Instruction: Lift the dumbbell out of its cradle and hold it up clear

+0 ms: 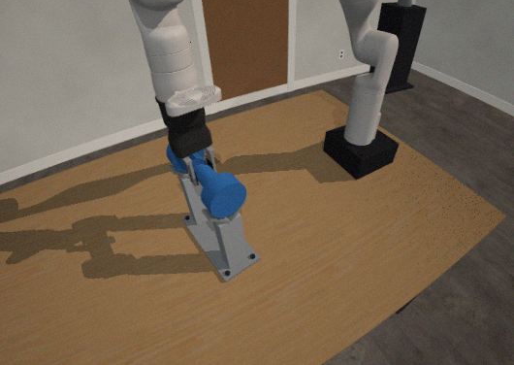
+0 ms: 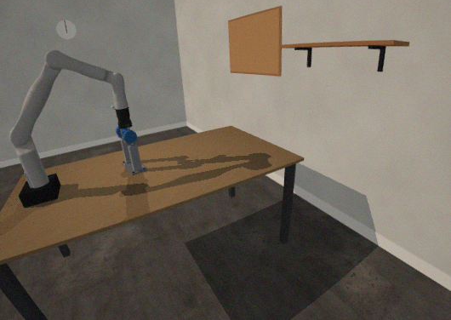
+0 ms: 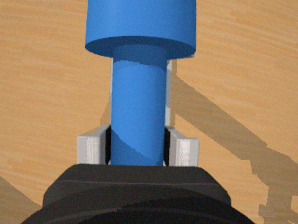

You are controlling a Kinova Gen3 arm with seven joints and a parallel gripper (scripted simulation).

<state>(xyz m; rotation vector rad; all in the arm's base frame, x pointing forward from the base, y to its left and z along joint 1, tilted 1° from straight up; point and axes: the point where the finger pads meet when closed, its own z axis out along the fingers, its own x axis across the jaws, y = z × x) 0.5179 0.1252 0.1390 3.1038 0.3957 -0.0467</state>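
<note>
Now: hand 130 mm above the grey cradle. The rest, counted from my hand: blue dumbbell: right at my hand.
</note>
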